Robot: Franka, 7 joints.
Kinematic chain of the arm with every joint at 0, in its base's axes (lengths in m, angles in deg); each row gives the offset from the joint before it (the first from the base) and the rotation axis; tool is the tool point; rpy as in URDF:
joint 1: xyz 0 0 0.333 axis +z
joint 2: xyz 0 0 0 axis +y
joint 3: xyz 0 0 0.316 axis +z
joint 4: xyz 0.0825 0 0 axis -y
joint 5: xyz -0.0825 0 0.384 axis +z
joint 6: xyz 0 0 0 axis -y
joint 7: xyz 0.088 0 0 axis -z
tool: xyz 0 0 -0.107 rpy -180 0 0
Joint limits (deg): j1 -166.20..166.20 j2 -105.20..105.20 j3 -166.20..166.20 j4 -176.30..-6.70 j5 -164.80..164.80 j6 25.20..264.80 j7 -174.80..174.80
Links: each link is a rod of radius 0.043 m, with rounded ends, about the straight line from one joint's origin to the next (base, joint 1, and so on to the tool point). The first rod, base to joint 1, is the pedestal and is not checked.
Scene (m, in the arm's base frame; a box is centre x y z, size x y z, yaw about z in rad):
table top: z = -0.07
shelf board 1: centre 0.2 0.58 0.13 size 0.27 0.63 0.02 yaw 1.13
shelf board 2: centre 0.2 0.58 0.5 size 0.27 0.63 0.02 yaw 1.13
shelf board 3: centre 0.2 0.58 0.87 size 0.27 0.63 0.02 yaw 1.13
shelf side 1: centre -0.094 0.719 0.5 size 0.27 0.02 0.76 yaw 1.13
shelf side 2: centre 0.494 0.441 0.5 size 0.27 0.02 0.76 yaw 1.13
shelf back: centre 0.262 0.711 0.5 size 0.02 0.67 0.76 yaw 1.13
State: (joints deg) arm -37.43 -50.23 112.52 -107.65 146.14 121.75 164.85
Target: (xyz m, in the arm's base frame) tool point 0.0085 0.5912 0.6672
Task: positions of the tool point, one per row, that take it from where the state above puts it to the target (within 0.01 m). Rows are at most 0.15 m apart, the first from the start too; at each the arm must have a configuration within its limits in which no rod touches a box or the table.
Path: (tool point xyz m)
1: -0.0094 0.6224 0.2878
2: -0.0456 0.5704 0.2793
3: -0.0703 0.5142 0.2828
4: -0.0846 0.4558 0.2948
5: -0.0886 0.3965 0.3110
6: -0.0779 0.4288 0.4209
7: -0.0754 0.4260 0.5441
8: -0.0890 0.3844 0.6671
9: -0.0667 0.4698 0.6586
10: -0.0329 0.5404 0.6549
11: 0.0085 0.5912 0.6672

